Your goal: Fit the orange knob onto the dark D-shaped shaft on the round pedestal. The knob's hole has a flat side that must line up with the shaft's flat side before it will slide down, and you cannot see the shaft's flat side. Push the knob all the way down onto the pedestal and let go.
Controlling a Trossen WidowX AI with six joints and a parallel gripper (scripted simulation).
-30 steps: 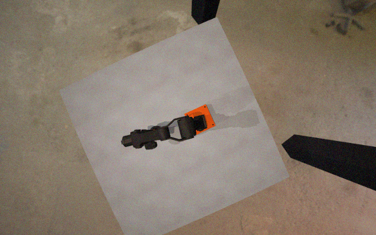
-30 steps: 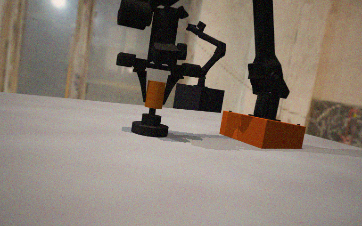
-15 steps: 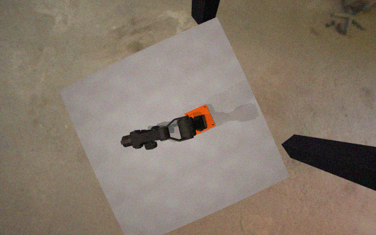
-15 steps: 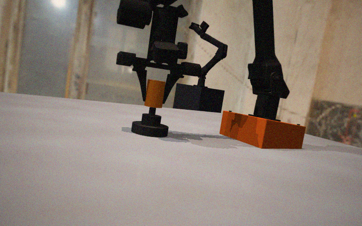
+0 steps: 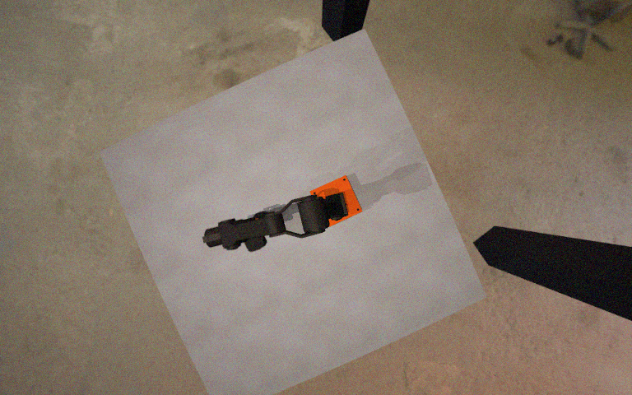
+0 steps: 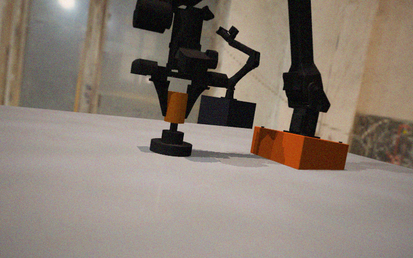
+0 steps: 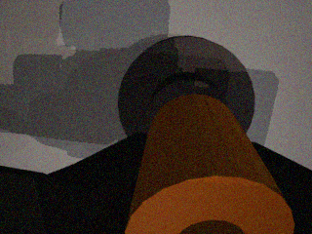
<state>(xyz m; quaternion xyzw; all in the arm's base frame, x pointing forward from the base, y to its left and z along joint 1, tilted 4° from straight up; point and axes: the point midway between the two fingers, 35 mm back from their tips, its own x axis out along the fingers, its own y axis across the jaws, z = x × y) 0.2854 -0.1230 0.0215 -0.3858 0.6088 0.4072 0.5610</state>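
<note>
My gripper tip is now 20 mm below the orange knob. From my gripper tip the other things lie so: dark round pedestal 40 mm below.
</note>
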